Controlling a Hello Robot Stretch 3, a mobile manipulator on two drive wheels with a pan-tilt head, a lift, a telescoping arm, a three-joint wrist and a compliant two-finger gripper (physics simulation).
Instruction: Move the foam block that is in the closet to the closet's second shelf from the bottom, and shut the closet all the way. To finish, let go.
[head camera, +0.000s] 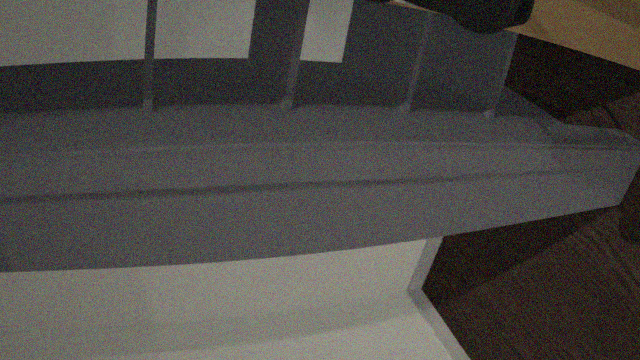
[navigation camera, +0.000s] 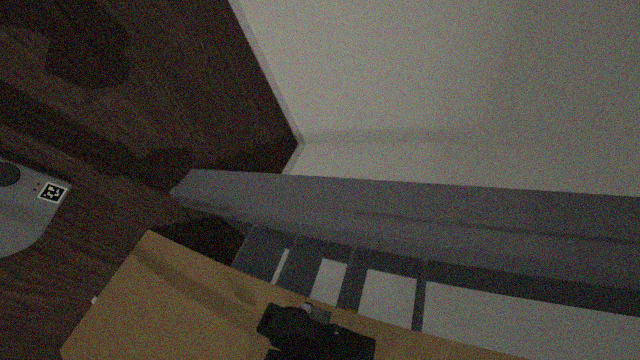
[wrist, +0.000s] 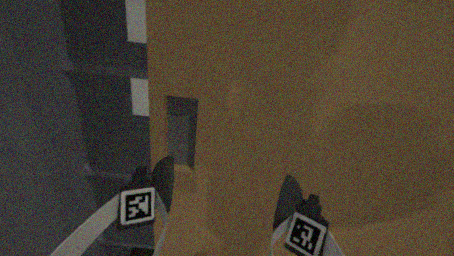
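Where they show: gripper, between the fingertips: (wrist: 226, 184); robot's base, origin of its link: (navigation camera: 3, 173).
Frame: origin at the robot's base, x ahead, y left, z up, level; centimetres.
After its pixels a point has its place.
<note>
The closet's grey frame (head camera: 225, 225) {z 119.6, x 30.2, y -62.9 cm} (navigation camera: 425, 205) {z 127.8, x 28.9, y -62.6 cm} (wrist: 30, 125) {z 97.5, x 14.6, y -70.2 cm} runs across the head and navigation views, with thin grey shelves behind it. The closet's wooden door (head camera: 580, 35) {z 54.3, x -6.8, y -56.1 cm} (navigation camera: 185, 300) {z 57.1, x -19.6, y -53.2 cm} (wrist: 280, 75) {z 111.2, x -15.6, y -54.0 cm} covers part of the front, and shelf openings show beside its edge. A dark rectangular recess (wrist: 181, 132) {z 103.4, x -7.0, y -57.3 cm} is in the door near that edge. My gripper (wrist: 226, 184) {z 103.9, x -10.0, y -48.0 cm} is open, its fingers wide apart in front of the door, with the left fingertip by the recess's lower end. No foam block shows between the fingers or elsewhere in these views.
A pale wall or panel (head camera: 200, 300) {z 114.0, x 109.5, y -157.2 cm} (navigation camera: 450, 75) {z 144.7, x 137.1, y -101.9 cm} stands beside the closet frame. The dark wooden floor (head camera: 550, 280) {z 0.1, x 74.8, y -82.5 cm} (navigation camera: 125, 115) {z 0.0, x 42.8, y -20.6 cm} shows past the closet's end. Part of my base (navigation camera: 25, 215) {z 16.1, x -9.6, y -10.2 cm}, with a square marker, is at the left of the navigation view.
</note>
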